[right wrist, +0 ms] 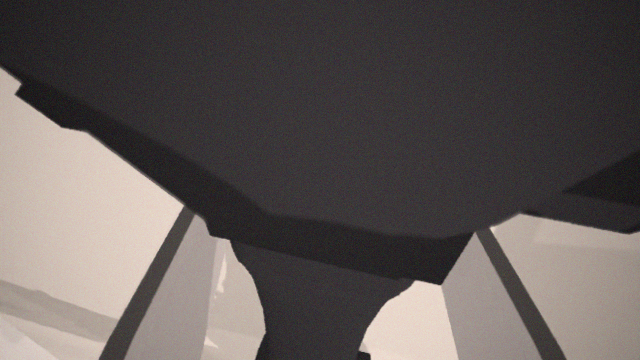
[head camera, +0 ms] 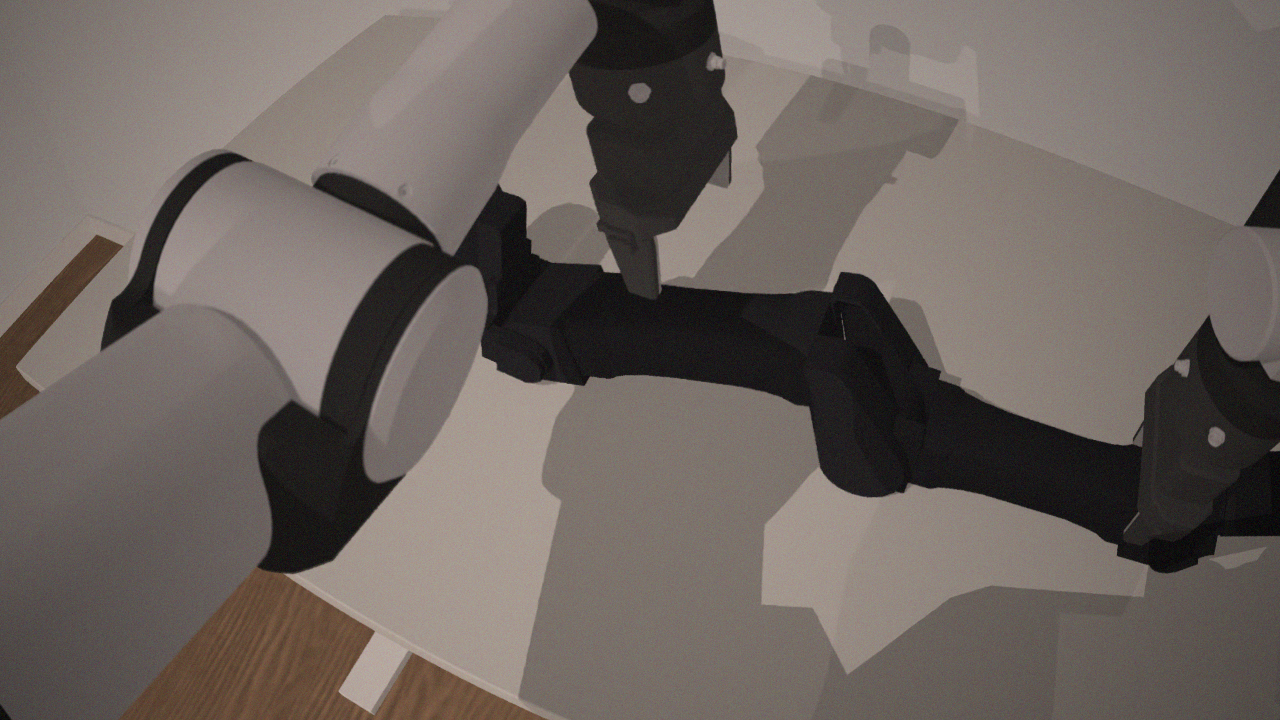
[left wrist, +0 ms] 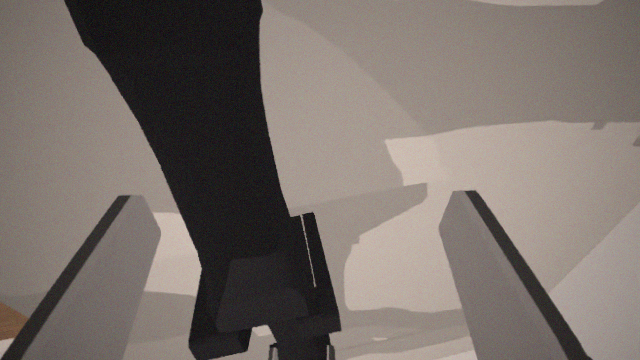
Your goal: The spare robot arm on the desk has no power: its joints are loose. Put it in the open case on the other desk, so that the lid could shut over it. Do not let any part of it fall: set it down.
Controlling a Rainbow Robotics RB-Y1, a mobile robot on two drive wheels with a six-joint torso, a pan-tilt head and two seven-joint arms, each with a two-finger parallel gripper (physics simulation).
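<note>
The black spare arm stretches across the desk in the head view, bent at a joint near the middle. Its left end is partly hidden behind my left arm, and its right end runs out of view. My left gripper is open at the left link; in the left wrist view the link passes between the spread fingers without being gripped. My right gripper is shut on the spare arm near its right end. Whether the spare arm touches the desk there is unclear. The open case does not show.
The pale desk lies under the spare arm, with broad shadows across it. Wooden floor shows at the lower left, with a white bar at the desk's edge. My left arm's pale links cover much of the left of the head view.
</note>
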